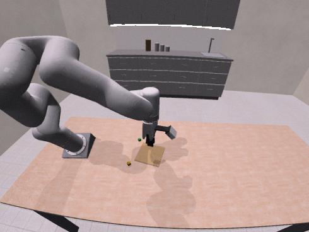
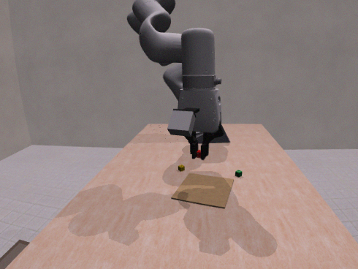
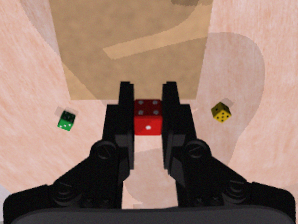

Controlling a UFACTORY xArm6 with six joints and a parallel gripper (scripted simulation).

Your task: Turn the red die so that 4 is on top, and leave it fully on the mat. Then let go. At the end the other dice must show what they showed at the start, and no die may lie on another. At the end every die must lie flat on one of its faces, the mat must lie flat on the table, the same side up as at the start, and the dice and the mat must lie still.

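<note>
Right now the mat is 12 cm below my hand, 1 cm to the left of it and 1 cm behind it. Also, from my hand: green die 11 cm to the left, 11 cm below, 9 cm behind; red die 1 cm below, 1 cm behind; yellow die 11 cm below, 11 cm behind, 7 cm to the right.
</note>
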